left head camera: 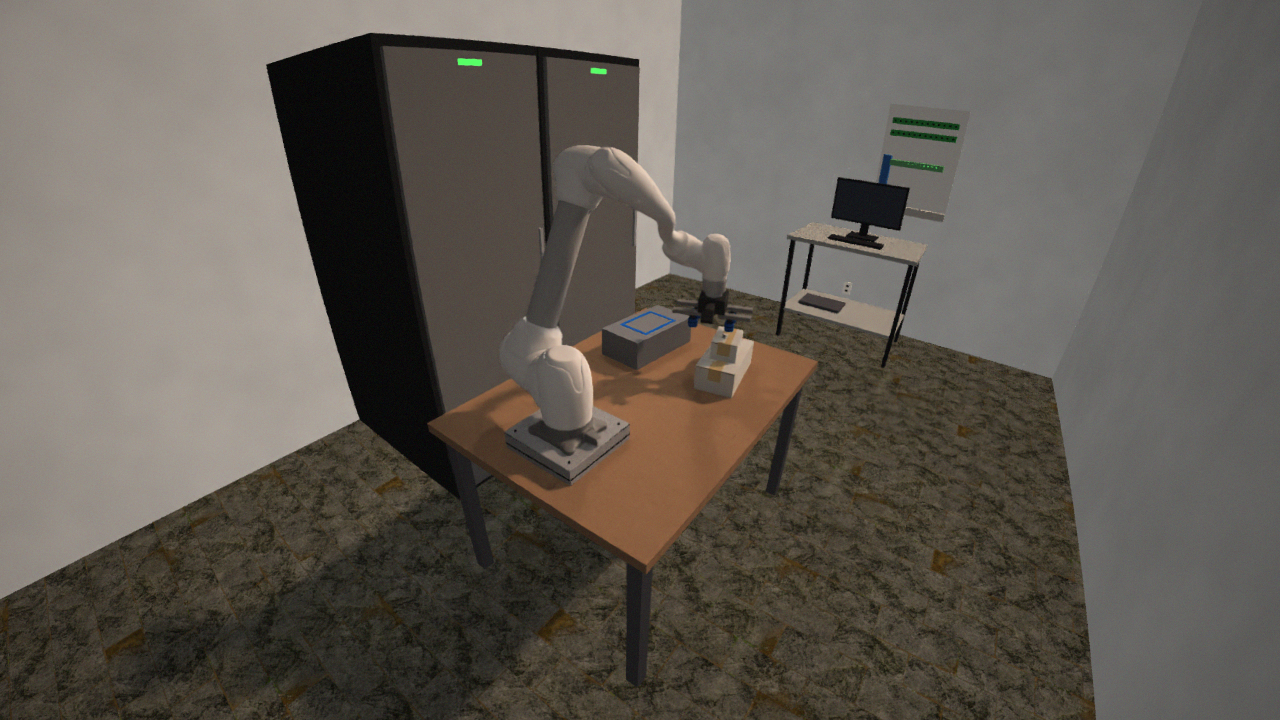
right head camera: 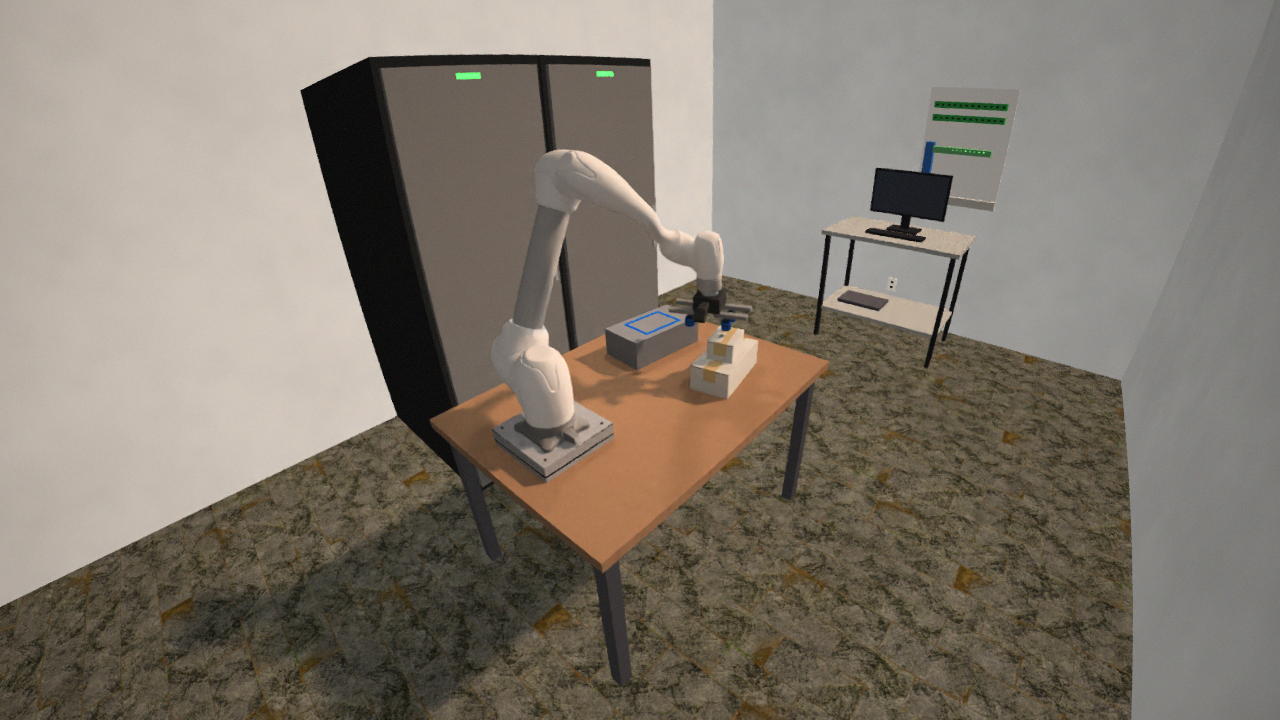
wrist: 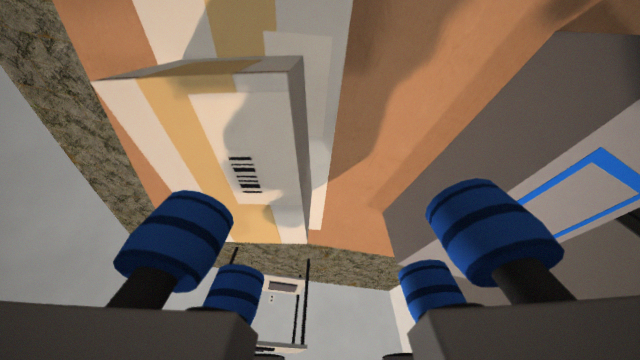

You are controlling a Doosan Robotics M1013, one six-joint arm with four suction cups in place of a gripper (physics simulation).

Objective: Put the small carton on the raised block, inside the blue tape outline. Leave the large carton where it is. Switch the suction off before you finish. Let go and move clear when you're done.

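Pixels of known places: hand, tool point: (right head camera: 710, 322) (wrist: 329, 249); arm's base, link origin: (left head camera: 568, 429) (right head camera: 552, 427).
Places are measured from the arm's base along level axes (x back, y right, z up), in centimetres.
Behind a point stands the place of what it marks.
The small white carton (left head camera: 723, 350) @(x -62.6, y 19.8, z 8.5 cm) (right head camera: 721, 347) @(x -62.8, y 20.4, z 9.8 cm) (wrist: 270, 120) @(x -63.6, y 15.6, z 11.4 cm), with tan tape and a barcode label, rests on top of the large white carton (left head camera: 731, 380) @(x -56.4, y 27.2, z 1.2 cm) (right head camera: 731, 379) @(x -59.3, y 27.6, z 0.7 cm) (wrist: 312, 20) @(x -59.0, y 14.9, z 4.0 cm). The grey raised block (left head camera: 620, 346) @(x -52.0, y -20.8, z 1.3 cm) (right head camera: 623, 348) @(x -51.9, y -19.8, z 0.7 cm) (wrist: 480, 110) @(x -61.3, y -10.7, z -6.1 cm) stands left of them in the head views; the blue tape outline (left head camera: 674, 320) @(x -78.8, y -12.4, z 5.9 cm) (right head camera: 679, 320) @(x -78.6, y -12.2, z 5.8 cm) (wrist: 617, 169) @(x -60.5, y -18.8, z 5.9 cm) on its top holds no carton. My suction gripper (left head camera: 710, 324) @(x -69.6, y 10.4, z 14.6 cm) (right head camera: 708, 322) @(x -69.6, y 10.4, z 14.6 cm) (wrist: 333, 260) @(x -69.6, y 10.4, z 14.6 cm) is open, with nothing hanging from its blue cups. It is at the small carton's far side, shifted towards the block. The head views do not show clearly whether a cup touches the carton.
The brown table (left head camera: 662, 447) @(x -17.3, y 23.9, z -6.2 cm) (right head camera: 653, 447) @(x -19.2, y 25.9, z -6.2 cm) bears the arm's base plate (left head camera: 572, 461) @(x 9.9, y 11.1, z -0.4 cm) (right head camera: 550, 456) @(x 8.8, y 10.6, z -0.4 cm) at its near-left part. A tall dark cabinet (left head camera: 465, 223) (right head camera: 465, 223) stands behind the table. A side desk (left head camera: 899, 248) (right head camera: 948, 240) with a monitor (left head camera: 868, 203) (right head camera: 909, 194) stands beyond.
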